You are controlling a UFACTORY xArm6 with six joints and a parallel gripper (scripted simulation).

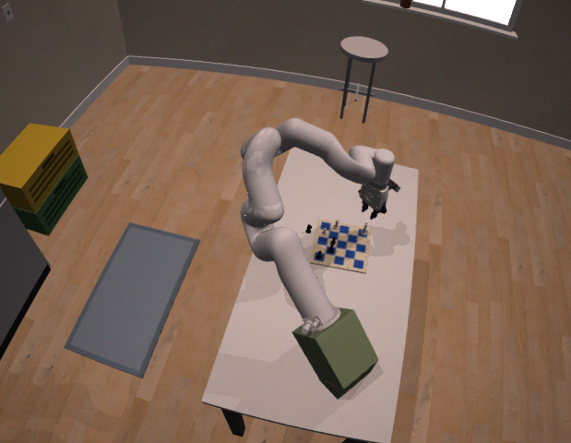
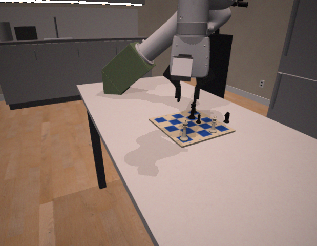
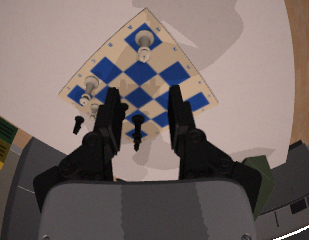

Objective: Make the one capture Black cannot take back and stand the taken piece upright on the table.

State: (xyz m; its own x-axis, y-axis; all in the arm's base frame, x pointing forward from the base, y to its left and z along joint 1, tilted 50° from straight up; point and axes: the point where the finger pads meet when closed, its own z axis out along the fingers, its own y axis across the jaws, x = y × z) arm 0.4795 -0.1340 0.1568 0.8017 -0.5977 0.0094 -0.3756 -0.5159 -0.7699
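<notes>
The white piece is 110 mm below my hand. Also, from my hand: black pawn: 130 mm below, 90 mm to the left, 90 mm behind; blue-and-tan chessboard: 140 mm below, 90 mm behind, 60 mm to the left; tall black piece: 140 mm behind, 110 mm below, 90 mm to the left.
</notes>
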